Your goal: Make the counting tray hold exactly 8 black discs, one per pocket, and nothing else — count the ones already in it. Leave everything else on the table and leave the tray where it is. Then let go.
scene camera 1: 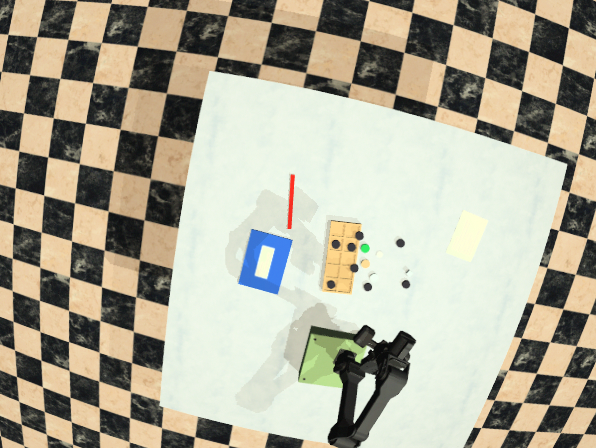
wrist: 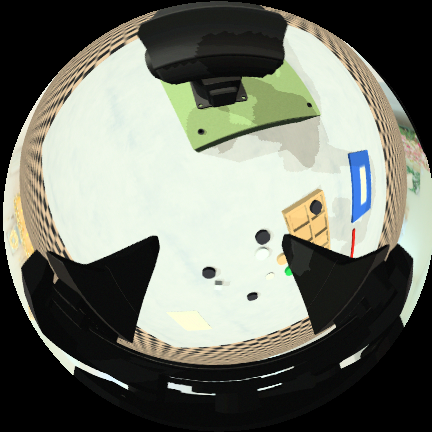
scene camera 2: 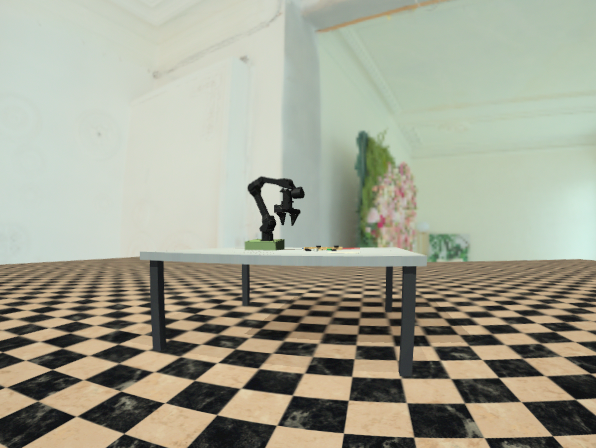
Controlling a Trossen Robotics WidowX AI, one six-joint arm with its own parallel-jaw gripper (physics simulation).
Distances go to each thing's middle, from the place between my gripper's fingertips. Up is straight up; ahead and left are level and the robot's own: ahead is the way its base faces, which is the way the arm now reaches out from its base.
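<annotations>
From the tan counting tray (scene camera 1: 338, 261), my gripper is now 16 cm short of it, 19 cm to the right of it and 14 cm above it.
</annotations>
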